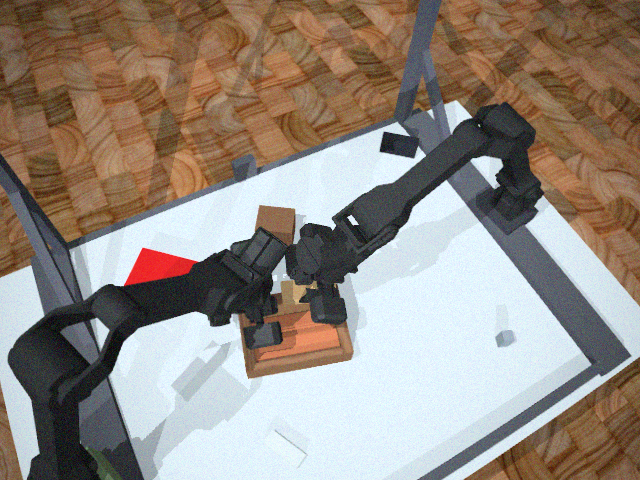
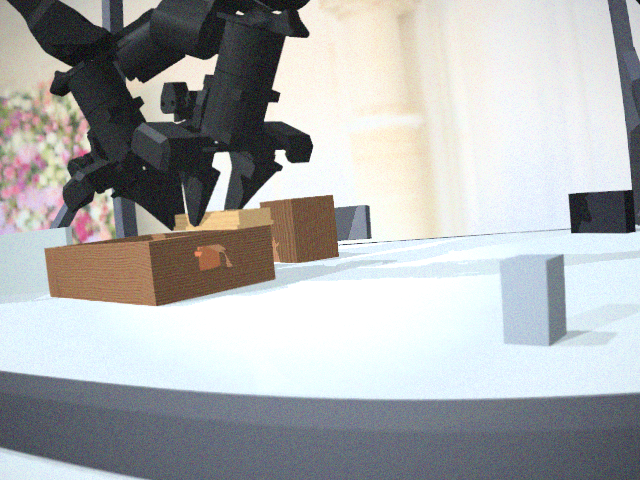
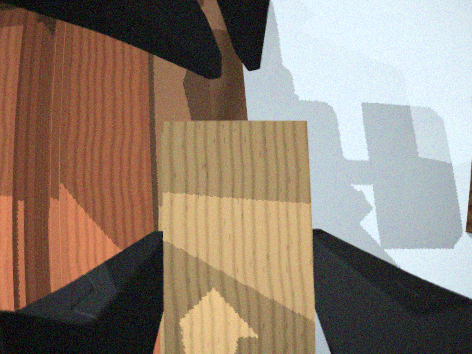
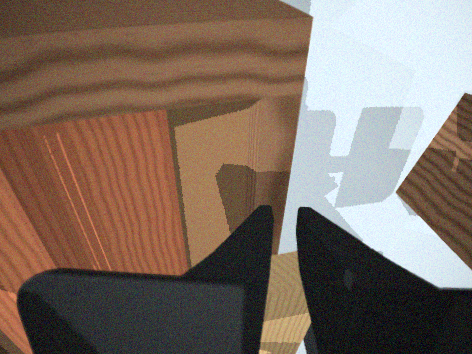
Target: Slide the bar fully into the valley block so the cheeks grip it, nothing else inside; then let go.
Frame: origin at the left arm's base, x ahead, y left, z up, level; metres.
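Seen in the pictures: left gripper, fingertip midpoint: [image 1: 299,291] [image 2: 210,222] [image 3: 236,245] [image 4: 262,309]; right gripper, fingertip midpoint: [image 1: 269,294] [image 2: 179,226] [image 3: 235,64] [image 4: 283,218]; left arm's base at its link origin: [image 1: 508,205].
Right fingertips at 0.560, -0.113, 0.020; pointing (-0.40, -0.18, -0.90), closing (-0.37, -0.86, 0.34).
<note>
Offsets run from my right fingertips to a thing's top centre, as dx, dy, dz.
A pale wooden bar @(-0.066, +0.036, +0.014) [image 1: 287,293] [image 2: 253,218] [image 3: 240,165] [image 4: 287,295] lies at the back rim of a brown open box-like block @(-0.004, +0.075, -0.006) [image 1: 299,369] [image 2: 103,273] [image 4: 150,62]. Orange grooved wood [image 1: 315,341] [image 3: 105,90] [image 4: 135,175] shows inside; I cannot tell for certain which part is the valley block. My left gripper [image 1: 305,296] [image 2: 214,210] [image 3: 236,245] is shut on the pale bar, its fingers on both sides. My right gripper [image 3: 235,64] [image 4: 283,218] is shut with a slight gap and no object between the tips, near the bar's end, over the brown rim. The bar's underside is hidden.
A brown block @(-0.097, -0.126, +0.019) [image 1: 276,222] [image 2: 310,229] stands behind the box. A red piece @(+0.140, -0.164, -0.027) [image 1: 160,266] lies under the right arm. A black block @(-0.475, -0.167, -0.006) [image 1: 399,144] [image 2: 602,211], a grey block @(-0.332, +0.325, -0.020) [image 1: 505,338] [image 2: 532,299] and a white piece @(+0.128, +0.241, -0.042) [image 1: 286,448] are farther off.
</note>
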